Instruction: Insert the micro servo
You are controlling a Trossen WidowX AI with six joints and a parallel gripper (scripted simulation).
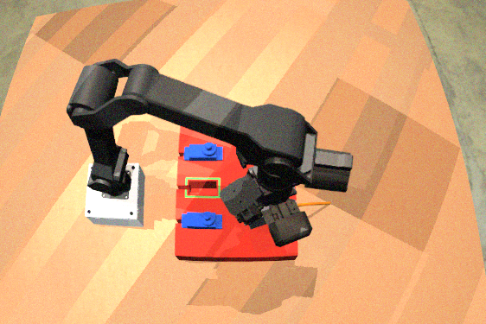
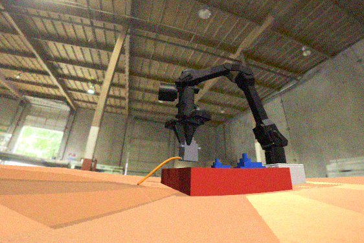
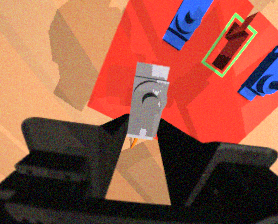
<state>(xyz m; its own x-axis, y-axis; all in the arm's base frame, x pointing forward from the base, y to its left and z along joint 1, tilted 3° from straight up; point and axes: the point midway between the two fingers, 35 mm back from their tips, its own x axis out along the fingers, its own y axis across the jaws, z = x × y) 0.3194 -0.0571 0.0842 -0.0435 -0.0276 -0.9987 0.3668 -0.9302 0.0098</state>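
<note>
Right now the red deck is 2 cm behind my gripper tip, 7 cm to the left of it and 10 cm below it.
</note>
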